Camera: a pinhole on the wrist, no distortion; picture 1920 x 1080 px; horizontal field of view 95.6 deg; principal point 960.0 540.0 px. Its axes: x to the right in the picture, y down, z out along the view. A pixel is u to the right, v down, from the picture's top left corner.
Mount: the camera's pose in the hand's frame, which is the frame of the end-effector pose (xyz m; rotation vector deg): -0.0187 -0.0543 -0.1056 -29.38 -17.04 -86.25
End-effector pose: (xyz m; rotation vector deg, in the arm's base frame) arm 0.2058 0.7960 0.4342 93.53 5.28 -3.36
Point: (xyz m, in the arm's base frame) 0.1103 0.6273 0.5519
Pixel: 888.4 167.5
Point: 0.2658 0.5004 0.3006
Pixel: 1618.2 610.8
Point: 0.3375 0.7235 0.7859
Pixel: 277.9 751.5
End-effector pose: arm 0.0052 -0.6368 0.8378 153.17 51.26 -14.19
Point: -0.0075 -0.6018 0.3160
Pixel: 1674.0 692.3
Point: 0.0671 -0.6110 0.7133
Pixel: 1251.6 878.0
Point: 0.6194 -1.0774 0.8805
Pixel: 85.6 866.0
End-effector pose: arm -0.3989 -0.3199 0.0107 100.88 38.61 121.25
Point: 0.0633 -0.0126 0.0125
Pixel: 1850.0 547.7
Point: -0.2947 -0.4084 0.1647
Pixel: 733.0 678.4
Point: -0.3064 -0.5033 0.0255
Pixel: 552.5 161.0
